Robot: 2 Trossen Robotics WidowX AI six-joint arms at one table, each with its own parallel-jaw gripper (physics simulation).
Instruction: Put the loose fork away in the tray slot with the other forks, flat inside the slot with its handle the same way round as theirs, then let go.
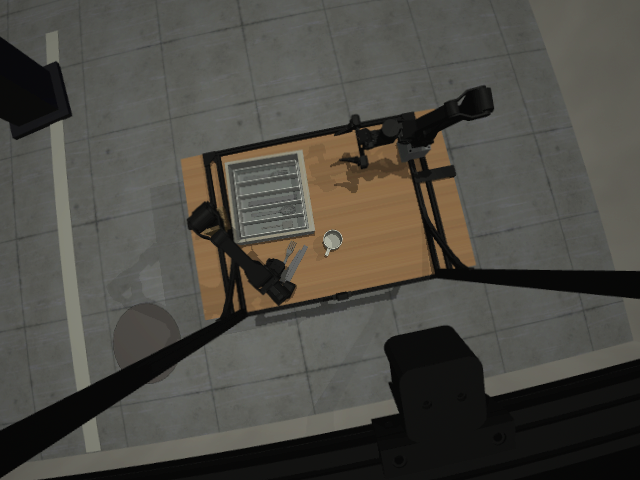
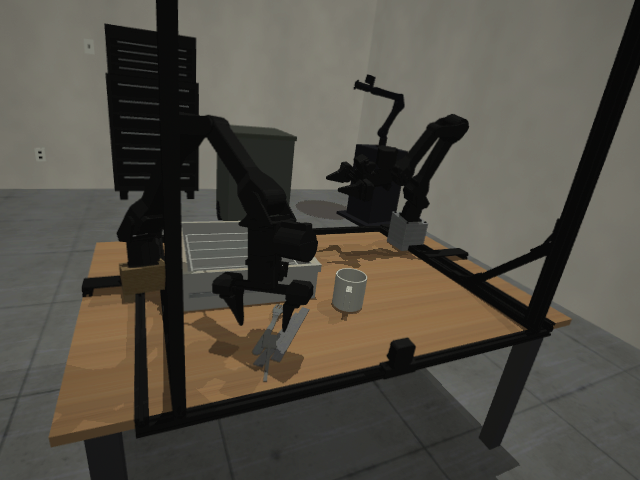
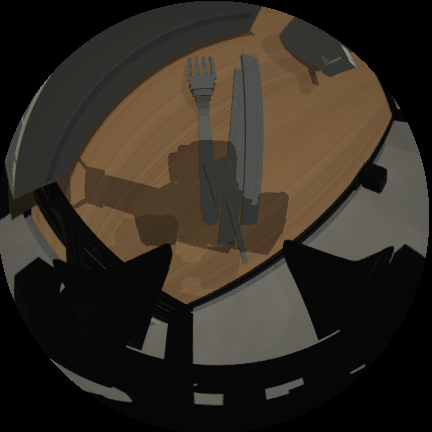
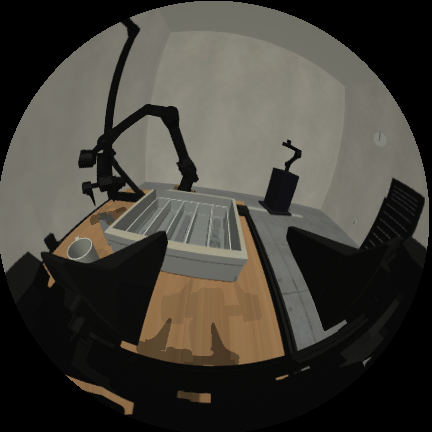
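The loose fork (image 1: pixel 290 250) (image 2: pixel 275 315) (image 3: pixel 202 85) lies on the table in front of the tray, tines toward the tray side. Beside it lie grey knife-like pieces (image 1: pixel 296 262) (image 3: pixel 253 125), and a thin dark piece (image 3: pixel 239 245) crosses near its handle. The tray (image 1: pixel 308 201) (image 2: pixel 232 298) (image 4: pixel 200 267) has several long slots holding cutlery; which slot holds the forks is too small to tell surely. My left gripper (image 2: pixel 263 326) (image 3: pixel 228 248) is open and empty above the handle ends of the loose cutlery. My right gripper (image 2: pixel 333 184) (image 4: pixel 228 235) is open and empty, beyond the tray's right side.
A pale mug (image 1: pixel 332 240) (image 2: pixel 349 294) (image 4: pixel 82 250) stands right of the loose cutlery, near the tray's corner. Black frame rails (image 2: pixel 310 382) run along the table edges, and a dark upright post (image 2: pixel 168 206) rises at the left. A small black block (image 2: pixel 401 351) sits on the front rail.
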